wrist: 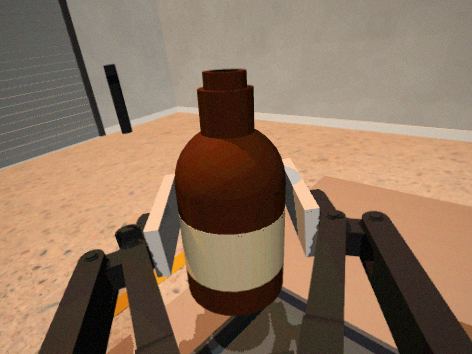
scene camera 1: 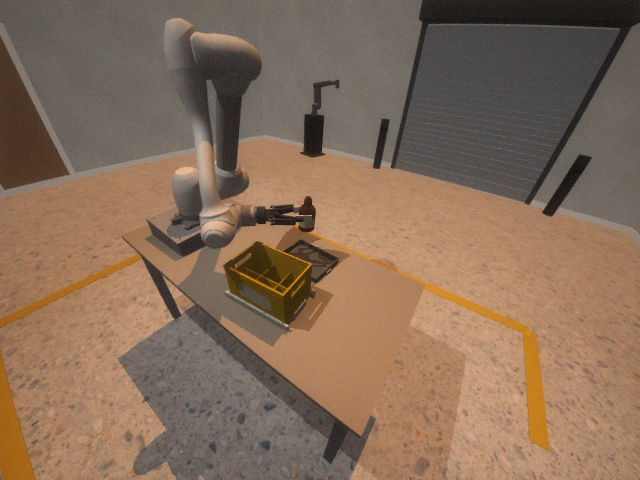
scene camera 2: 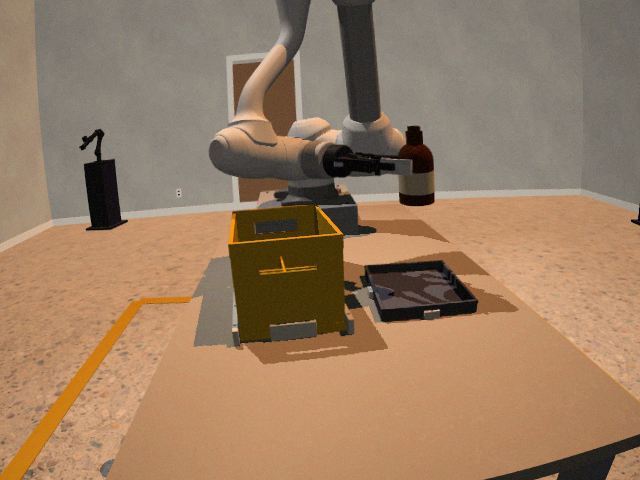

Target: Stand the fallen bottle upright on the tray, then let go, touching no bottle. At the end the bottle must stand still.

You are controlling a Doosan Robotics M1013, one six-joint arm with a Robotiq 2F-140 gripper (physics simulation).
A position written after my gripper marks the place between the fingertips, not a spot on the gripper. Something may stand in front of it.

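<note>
My gripper (scene camera 2: 421, 166) is visible in scene camera 1 as well, the gripper (scene camera 1: 310, 213), and in the wrist view, the gripper (wrist: 230, 185). The brown bottle (scene camera 2: 418, 190) is likewise visible in the wrist view, the bottle (wrist: 230, 181).
</note>
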